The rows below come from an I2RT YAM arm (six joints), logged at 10 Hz.
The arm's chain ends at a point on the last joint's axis. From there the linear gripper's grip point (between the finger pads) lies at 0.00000 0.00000 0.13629 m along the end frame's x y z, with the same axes.
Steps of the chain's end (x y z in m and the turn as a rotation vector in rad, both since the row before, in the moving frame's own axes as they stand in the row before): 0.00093 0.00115 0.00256 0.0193 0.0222 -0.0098; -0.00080 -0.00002 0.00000 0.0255 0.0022 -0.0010; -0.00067 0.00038 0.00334 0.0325 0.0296 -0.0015; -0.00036 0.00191 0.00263 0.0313 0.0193 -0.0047; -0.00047 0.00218 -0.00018 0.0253 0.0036 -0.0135; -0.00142 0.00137 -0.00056 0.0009 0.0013 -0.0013; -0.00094 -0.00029 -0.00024 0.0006 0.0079 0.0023; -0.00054 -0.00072 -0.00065 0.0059 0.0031 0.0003; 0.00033 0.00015 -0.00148 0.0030 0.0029 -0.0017
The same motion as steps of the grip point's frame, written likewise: 0.00394 -0.00149 0.00250 0.0193 0.0222 -0.0098; -0.00050 -0.00350 -0.00004 0.0255 0.0022 -0.0010; 0.00336 -0.00405 0.00321 0.0325 0.0296 -0.0015; 0.00226 -0.00236 0.00254 0.0313 0.0193 -0.0047; 0.00000 -0.00127 -0.00022 0.0253 0.0036 -0.0135; -0.00124 0.00125 -0.00056 0.0009 0.0013 -0.0013; 0.00014 -0.00037 -0.00024 0.0006 0.0079 0.0023; -0.00012 -0.00152 -0.00065 0.0059 0.0031 0.0003; 0.00072 -0.00026 -0.00148 0.0030 0.0029 -0.0017
